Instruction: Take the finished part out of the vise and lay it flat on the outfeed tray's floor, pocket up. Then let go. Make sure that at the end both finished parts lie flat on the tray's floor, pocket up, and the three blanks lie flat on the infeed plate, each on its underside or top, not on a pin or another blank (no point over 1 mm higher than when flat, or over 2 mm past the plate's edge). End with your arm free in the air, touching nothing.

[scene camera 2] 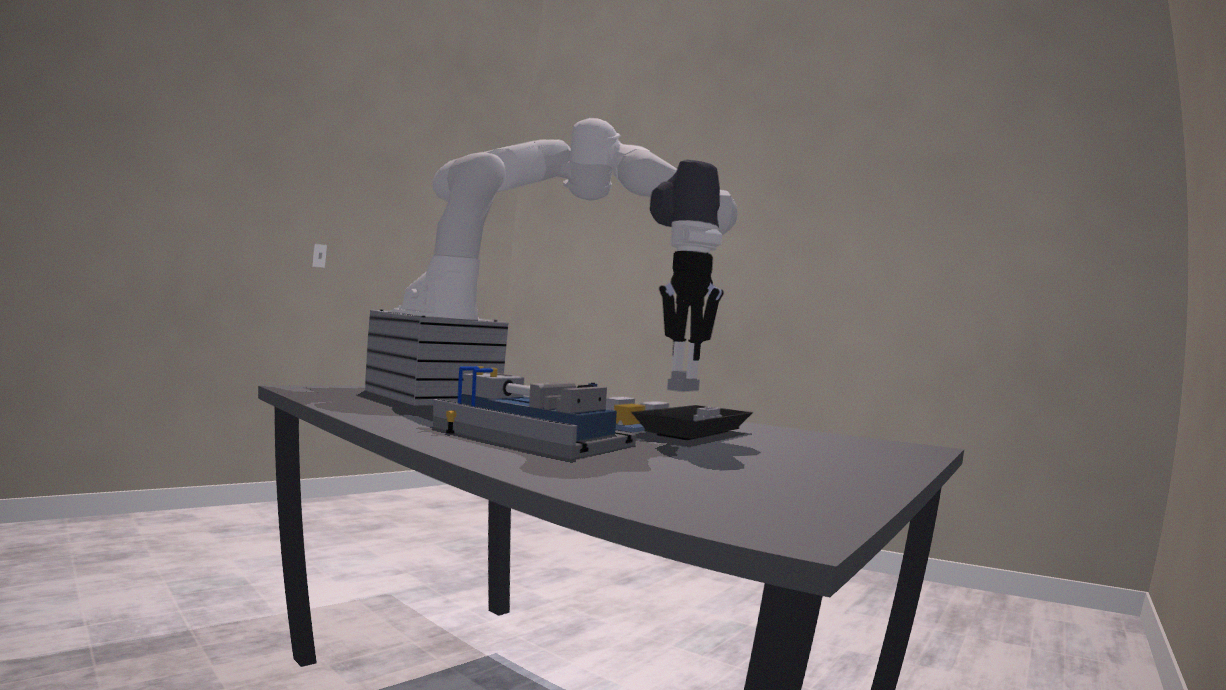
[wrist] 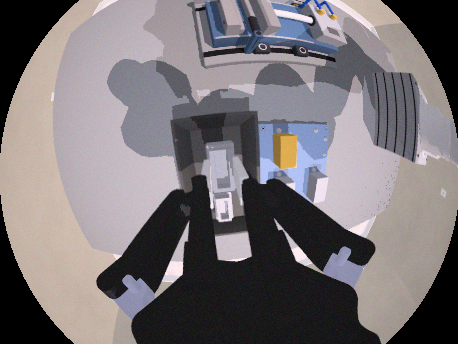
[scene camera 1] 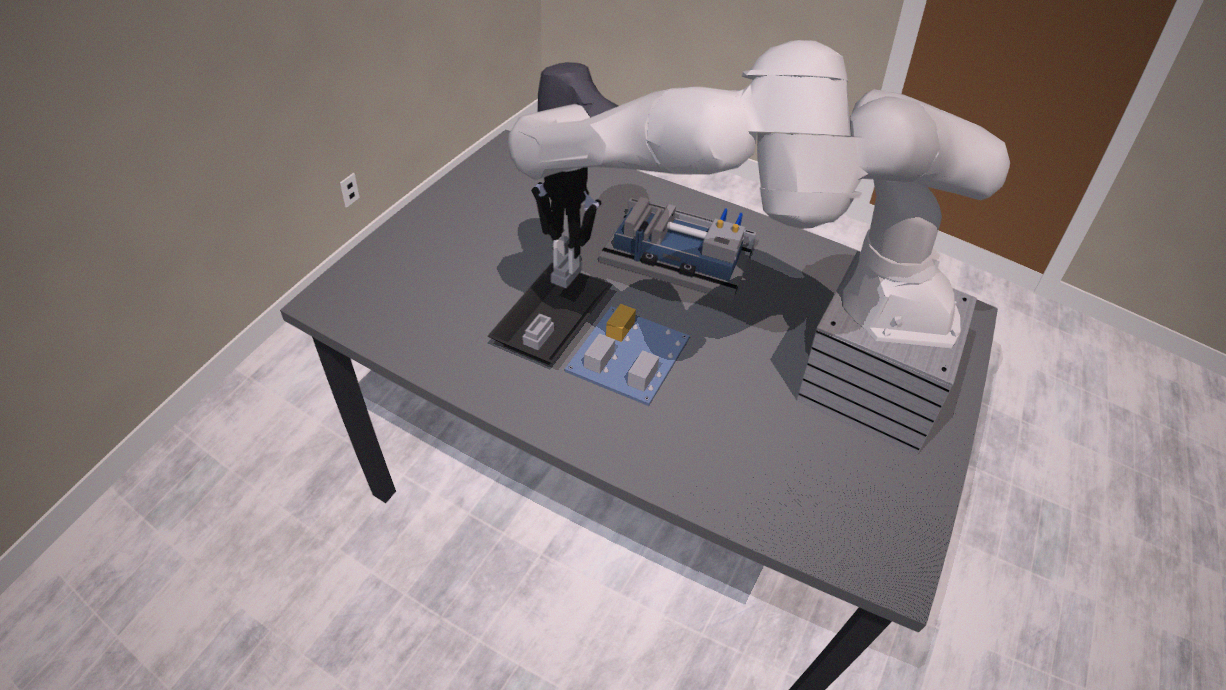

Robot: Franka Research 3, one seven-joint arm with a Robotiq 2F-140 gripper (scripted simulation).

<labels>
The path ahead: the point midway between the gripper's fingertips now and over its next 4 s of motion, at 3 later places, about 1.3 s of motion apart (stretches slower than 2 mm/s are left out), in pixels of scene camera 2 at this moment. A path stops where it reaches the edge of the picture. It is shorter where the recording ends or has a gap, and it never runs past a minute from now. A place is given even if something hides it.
My gripper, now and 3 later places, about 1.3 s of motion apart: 684, 377; 681, 407; 681, 413; 685, 402
</labels>
